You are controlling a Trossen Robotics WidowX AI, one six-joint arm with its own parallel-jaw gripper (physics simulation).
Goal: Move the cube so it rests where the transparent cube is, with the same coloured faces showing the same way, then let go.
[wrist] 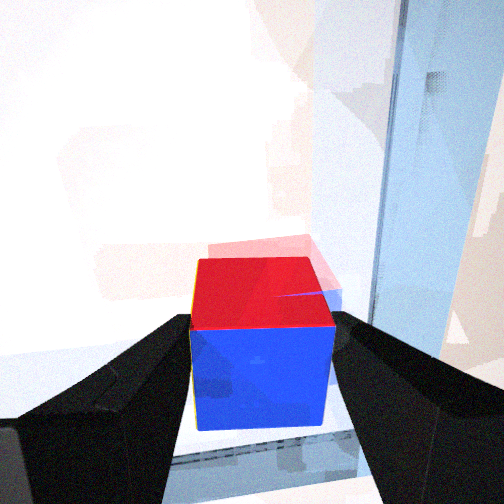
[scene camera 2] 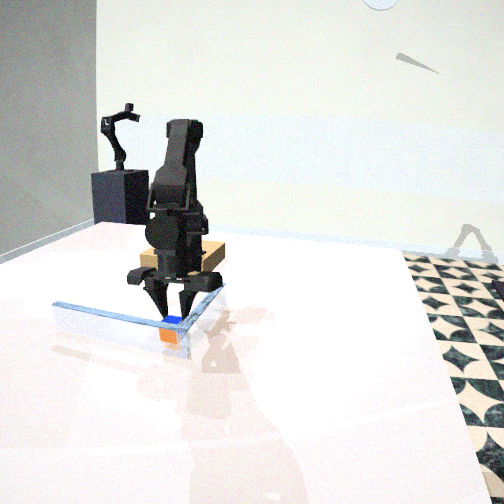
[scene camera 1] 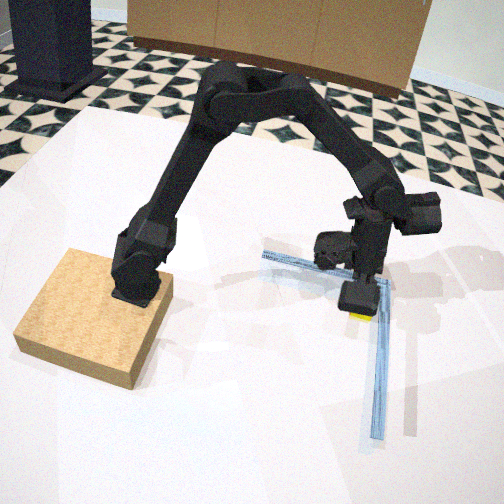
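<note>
The cube (wrist: 262,340) shows a red face on top and a blue face toward the wrist camera; in scene camera 2 it shows blue above orange (scene camera 2: 171,328), and in scene camera 1 only a yellow sliver (scene camera 1: 361,314). My gripper (wrist: 262,370) has a finger on each side of it, shut on it, low over the table in the inner corner of the glass rail. The transparent cube (wrist: 300,262) overlaps the cube, sticking out slightly beyond and to the right, with a pale red top.
An L-shaped glass rail (scene camera 1: 378,360) lies on the white table, its corner by the gripper (scene camera 1: 358,296). The arm's base stands on a wooden block (scene camera 1: 92,315). A dark cabinet (scene camera 1: 55,45) and wooden furniture (scene camera 1: 280,30) stand at the back.
</note>
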